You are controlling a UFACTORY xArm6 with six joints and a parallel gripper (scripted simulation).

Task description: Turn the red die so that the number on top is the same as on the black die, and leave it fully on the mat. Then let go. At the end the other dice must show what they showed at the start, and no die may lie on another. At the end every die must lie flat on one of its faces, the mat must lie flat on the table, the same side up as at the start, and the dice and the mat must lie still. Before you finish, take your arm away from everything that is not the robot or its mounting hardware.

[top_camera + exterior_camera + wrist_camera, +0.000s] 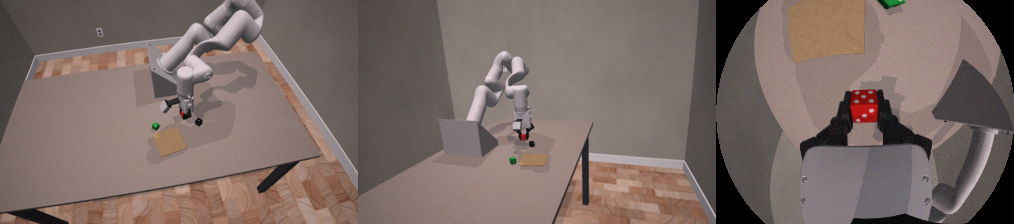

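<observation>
Now: the tan mat 10 cm to the right of my hand, 9 cm below it and 8 cm ahead of it. Round my hand: black die (8 cm to the left, 8 cm below, 2 cm ahead); then green die (15 cm to the right, 8 cm below, 2 cm behind); then red die (1 cm below).
</observation>
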